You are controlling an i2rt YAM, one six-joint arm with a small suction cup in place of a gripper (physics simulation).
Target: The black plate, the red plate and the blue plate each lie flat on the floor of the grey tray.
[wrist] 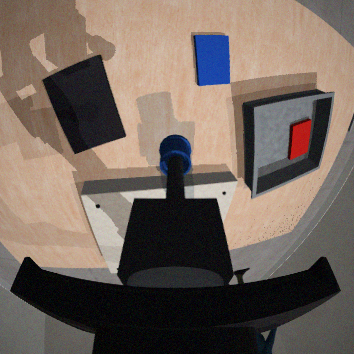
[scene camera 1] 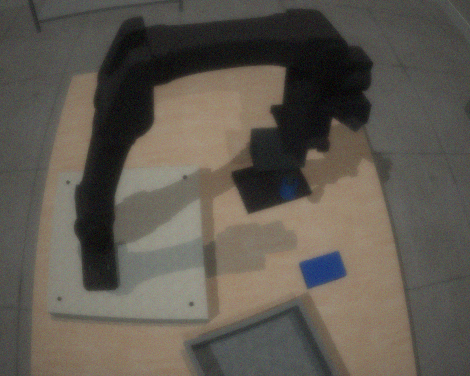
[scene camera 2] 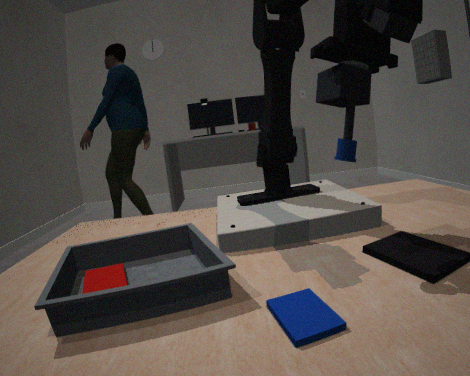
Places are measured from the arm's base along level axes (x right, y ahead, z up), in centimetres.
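Pixels of known places: end effector, tool point: (wrist: pixel 174 148) (scene camera 1: pixel 288 193) (scene camera 2: pixel 345 160); arm's base, origin of the base link: (scene camera 1: pixel 97 242) (scene camera 2: pixel 279 196).
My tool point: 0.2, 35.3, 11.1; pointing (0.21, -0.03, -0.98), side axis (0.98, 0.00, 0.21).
Note:
For each thing: its middle in the pictures, then the offset to it from my tool point, as dx, dy, dz.
- black plate, body centre: (scene camera 2: pixel 415 252) (wrist: pixel 83 106) (scene camera 1: pixel 272 183) -11.5, +1.5, -15.0
- blue plate, body centre: (scene camera 2: pixel 303 314) (wrist: pixel 212 59) (scene camera 1: pixel 323 269) +9.6, +7.8, -15.1
- red plate, body centre: (scene camera 2: pixel 105 280) (wrist: pixel 299 139) +35.9, -7.9, -14.8
- grey tray, body centre: (scene camera 2: pixel 134 270) (wrist: pixel 290 139) +30.3, -7.1, -13.1
The black plate (scene camera 1: pixel 260 192) (scene camera 2: pixel 417 254) (wrist: pixel 84 105) lies flat on the table, outside the tray. The blue plate (scene camera 1: pixel 323 269) (scene camera 2: pixel 306 316) (wrist: pixel 212 60) lies flat on the table between the black plate and the tray. The red plate (scene camera 2: pixel 105 278) (wrist: pixel 300 139) lies flat on the floor of the grey tray (scene camera 1: pixel 250 322) (scene camera 2: pixel 140 301) (wrist: pixel 248 145), near one side; it does not show in scene camera 1. My gripper, a blue suction cup (scene camera 1: pixel 288 189) (scene camera 2: pixel 346 159) (wrist: pixel 175 145), is open and bears no plate. It hangs well above the table, and in scene camera 1 it overlaps the black plate.
The arm stands on a pale base slab (scene camera 1: pixel 165 295) (scene camera 2: pixel 300 230) (wrist: pixel 97 220), beside the tray and the black plate. Behind the table are a desk (scene camera 2: pixel 212 155) with monitors and a walking person (scene camera 2: pixel 124 100). Shadows of the arm fall across the table.

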